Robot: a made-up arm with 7 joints. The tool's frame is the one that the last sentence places.
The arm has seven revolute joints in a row. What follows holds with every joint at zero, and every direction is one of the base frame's. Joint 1 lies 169.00 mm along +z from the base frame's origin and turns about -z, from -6.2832 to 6.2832 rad. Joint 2 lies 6.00 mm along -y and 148.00 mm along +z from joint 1 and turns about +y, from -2.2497 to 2.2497 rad. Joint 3 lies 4.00 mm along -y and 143.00 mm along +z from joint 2 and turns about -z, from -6.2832 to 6.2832 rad. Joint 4 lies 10.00 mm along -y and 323.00 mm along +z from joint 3 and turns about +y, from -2.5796 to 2.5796 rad. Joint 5 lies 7.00 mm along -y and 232.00 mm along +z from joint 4 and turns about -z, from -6.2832 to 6.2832 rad. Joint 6 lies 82.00 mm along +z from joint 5 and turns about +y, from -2.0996 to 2.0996 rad. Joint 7 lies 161.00 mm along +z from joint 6 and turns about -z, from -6.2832 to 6.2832 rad. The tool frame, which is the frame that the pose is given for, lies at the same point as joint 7; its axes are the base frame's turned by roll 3.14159, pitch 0.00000 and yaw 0.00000 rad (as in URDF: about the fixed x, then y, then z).
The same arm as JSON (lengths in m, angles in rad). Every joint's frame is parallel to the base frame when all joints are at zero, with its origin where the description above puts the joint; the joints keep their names.
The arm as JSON. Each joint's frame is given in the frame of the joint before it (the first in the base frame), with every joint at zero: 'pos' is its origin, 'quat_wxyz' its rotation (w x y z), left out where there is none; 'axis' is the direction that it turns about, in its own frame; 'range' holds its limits. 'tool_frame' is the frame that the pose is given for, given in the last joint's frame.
{"length_unit": "m", "angle_unit": "rad", "joints": [
  {"joint": "joint 1", "pos": [0.0, 0.0, 0.169], "axis": [0.0, 0.0, -1.0], "range": [-6.2832, 6.2832]},
  {"joint": "joint 2", "pos": [0.0, -0.006, 0.148], "axis": [0.0, 1.0, 0.0], "range": [-2.2497, 2.2497]},
  {"joint": "joint 3", "pos": [0.0, -0.004, 0.143], "axis": [0.0, 0.0, -1.0], "range": [-6.2832, 6.2832]},
  {"joint": "joint 4", "pos": [0.0, -0.01, 0.323], "axis": [0.0, 1.0, 0.0], "range": [-2.5796, 2.5796]},
  {"joint": "joint 5", "pos": [0.0, -0.007, 0.232], "axis": [0.0, 0.0, -1.0], "range": [-6.2832, 6.2832]},
  {"joint": "joint 6", "pos": [0.0, 0.0, 0.082], "axis": [0.0, 1.0, 0.0], "range": [-2.0996, 2.0996]},
  {"joint": "joint 7", "pos": [0.0, 0.0, 0.161], "axis": [0.0, 0.0, -1.0], "range": [-6.2832, 6.2832]}
], "tool_frame": {"pos": [0.0, 0.0, 0.0], "quat_wxyz": [0.000001, 1.000004, 0.0, 0.0]}}

